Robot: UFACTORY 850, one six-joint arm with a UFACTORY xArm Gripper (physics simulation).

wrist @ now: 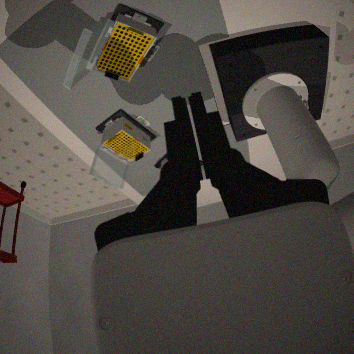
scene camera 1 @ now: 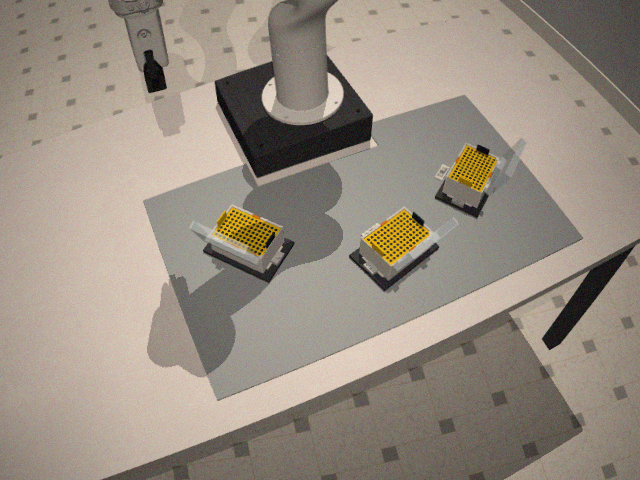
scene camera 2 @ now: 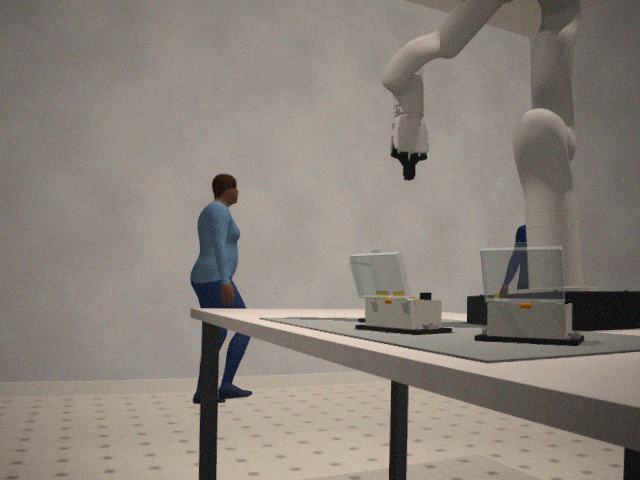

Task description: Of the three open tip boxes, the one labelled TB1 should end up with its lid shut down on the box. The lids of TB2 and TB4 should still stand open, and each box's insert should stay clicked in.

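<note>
Three pale tip boxes with yellow perforated inserts stand on dark bases, their clear lids open. Their labels are unreadable, so I cannot tell which is TB1. The left box [scene camera 1: 273, 253] [wrist: 125, 50] has its lid [scene camera 1: 200, 230] [wrist: 77, 60] raised on the left. The middle box [scene camera 1: 379, 260] [scene camera 2: 403, 313] [wrist: 126, 144] has its lid [scene camera 1: 447, 228] [scene camera 2: 382, 273] raised on the right. The right box [scene camera 1: 460, 192] [scene camera 2: 529, 321] also has a raised lid [scene camera 1: 512, 159] [scene camera 2: 540, 268]. The inserts look seated. My gripper [scene camera 1: 157, 87] [scene camera 2: 408, 175] [wrist: 189, 111] is shut and empty, high up and apart from the boxes.
The boxes stand on a grey mat [scene camera 1: 320, 320] on the pale table [scene camera 1: 93, 248]. The arm's black base [scene camera 1: 310, 147] [scene camera 2: 610, 310] [wrist: 240, 75] stands behind them. A person [scene camera 2: 217, 248] stands beyond the table. A red frame [wrist: 10, 197] shows at the wrist view's left edge.
</note>
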